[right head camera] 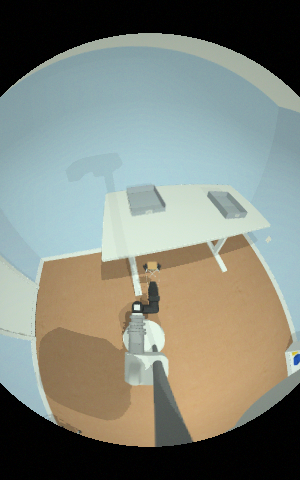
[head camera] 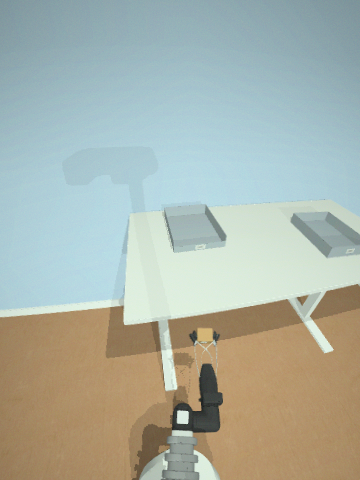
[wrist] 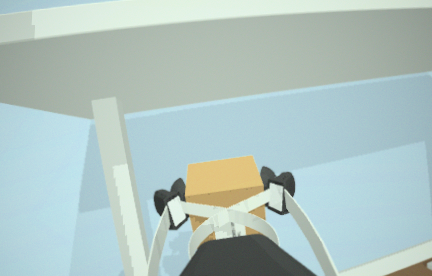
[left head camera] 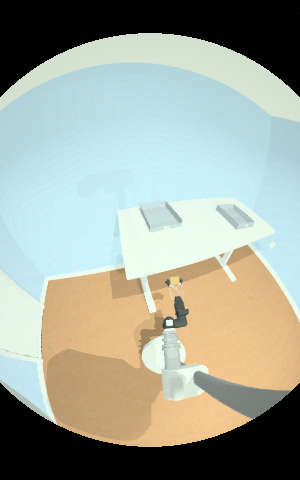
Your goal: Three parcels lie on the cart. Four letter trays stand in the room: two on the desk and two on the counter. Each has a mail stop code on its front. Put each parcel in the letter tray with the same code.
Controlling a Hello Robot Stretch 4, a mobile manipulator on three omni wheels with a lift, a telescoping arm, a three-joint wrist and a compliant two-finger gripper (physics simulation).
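Places are measured from the robot's base along level axes (x up, y left, z back), in metres.
Pixels of known places: gripper, fingertip midpoint: (right head camera: 151, 263) (head camera: 204, 331) (wrist: 223, 187) (left head camera: 173, 278); robot's base, link origin: (right head camera: 144, 337) (left head camera: 162, 353).
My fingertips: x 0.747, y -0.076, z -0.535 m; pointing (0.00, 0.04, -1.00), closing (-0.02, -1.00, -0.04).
For each thing: its middle in the pictures, then the offset to it from my fingertips.
- small brown box-shaped parcel, body centre: (wrist: 228, 215) (head camera: 203, 336) (right head camera: 151, 266) (left head camera: 173, 281) dx -0.024, dy +0.000, dz +0.010 m
- left tray, body centre: (head camera: 191, 225) (right head camera: 143, 197) (left head camera: 158, 213) dx +0.208, dy +0.060, dz -0.487 m
- right tray, body centre: (head camera: 327, 231) (right head camera: 226, 203) (left head camera: 234, 214) dx +0.207, dy -0.694, dz -0.466 m
A small brown box-shaped parcel (head camera: 204, 335) (left head camera: 174, 280) (right head camera: 152, 265) (wrist: 224, 176) is held between the fingertips of my gripper (head camera: 204, 336) (left head camera: 174, 281) (right head camera: 152, 266) (wrist: 223, 187), which is shut on it. The gripper is in front of the desk's near edge, and in the wrist view it is below the level of the desk top. Two grey letter trays stand on the desk: the left tray (head camera: 194, 230) (left head camera: 160, 217) (right head camera: 145, 201) and the right tray (head camera: 327, 234) (left head camera: 235, 217) (right head camera: 227, 205). Their front labels are too small to read. The counter and cart cannot be made out.
The white desk (head camera: 240, 285) (left head camera: 200, 250) (right head camera: 190, 235) (wrist: 225, 12) stands by the blue wall. Its left leg (head camera: 168, 360) (left head camera: 148, 295) (right head camera: 134, 277) (wrist: 117, 175) is left of the gripper. A white object with blue and yellow marks (right head camera: 294, 361) shows at the right edge of the right head view.
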